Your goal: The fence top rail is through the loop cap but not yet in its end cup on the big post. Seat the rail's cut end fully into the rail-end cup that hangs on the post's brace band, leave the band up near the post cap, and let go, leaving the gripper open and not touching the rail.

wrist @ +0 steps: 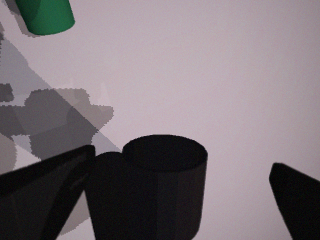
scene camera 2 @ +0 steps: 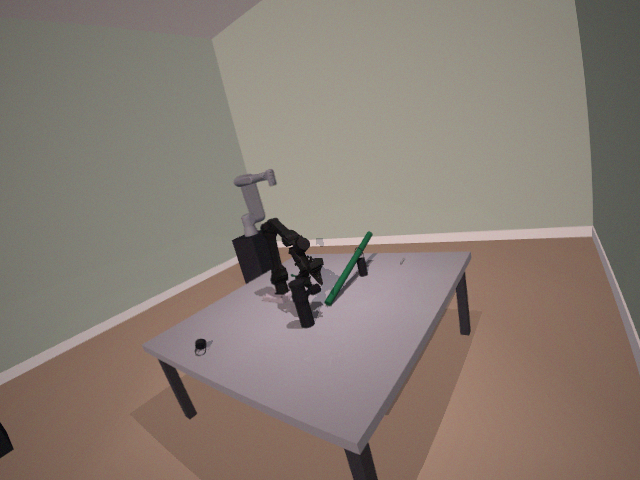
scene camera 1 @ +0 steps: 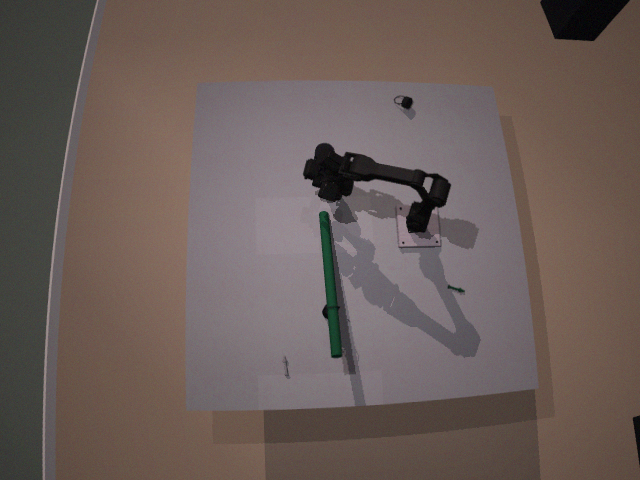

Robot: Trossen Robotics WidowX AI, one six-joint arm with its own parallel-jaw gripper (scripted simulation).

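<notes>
Scene camera 1 shows my gripper (scene camera 1: 315,183), open and holding nothing, as well as a green top rail (scene camera 1: 331,298). In the wrist view, my gripper is visible again (wrist: 181,162).
</notes>
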